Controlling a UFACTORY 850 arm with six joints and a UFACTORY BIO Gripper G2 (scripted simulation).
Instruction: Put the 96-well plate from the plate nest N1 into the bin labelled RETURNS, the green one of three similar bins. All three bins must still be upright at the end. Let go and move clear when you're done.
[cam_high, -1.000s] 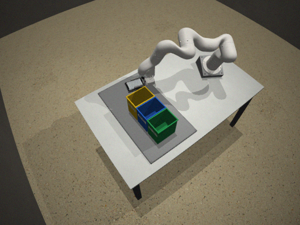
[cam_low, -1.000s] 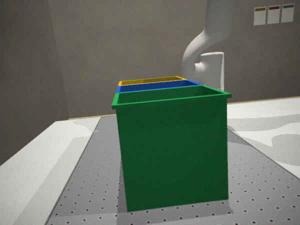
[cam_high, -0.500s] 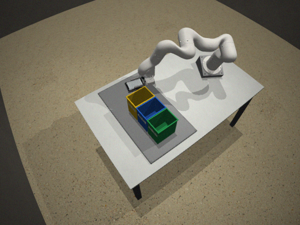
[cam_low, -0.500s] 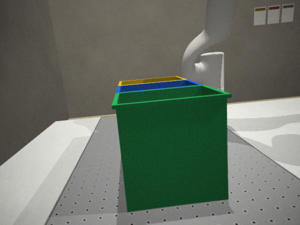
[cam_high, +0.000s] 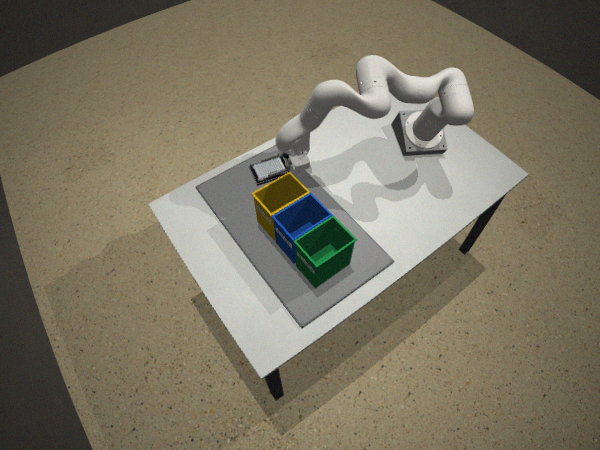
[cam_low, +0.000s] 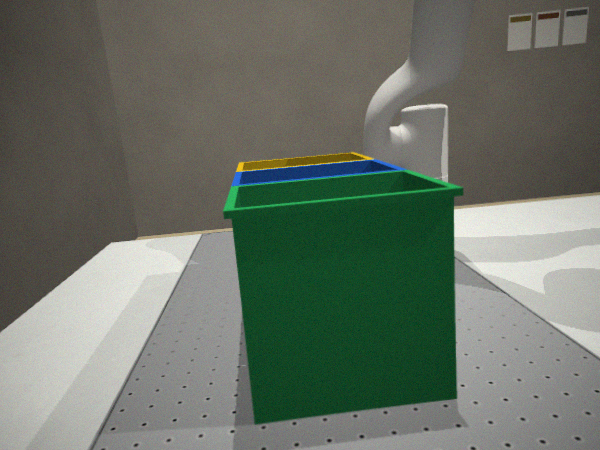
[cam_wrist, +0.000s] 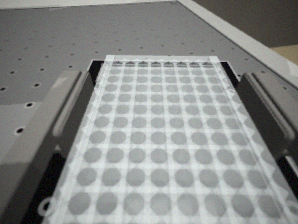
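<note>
My hand is 10 mm above the clear 96-well plate. From my hand the other things lie so: yellow bin: 50 mm ahead, 270 mm to the left, 60 mm above; then black plate nest N1: 20 mm below; then blue bin: 20 mm ahead, 400 mm to the left, 60 mm above.
</note>
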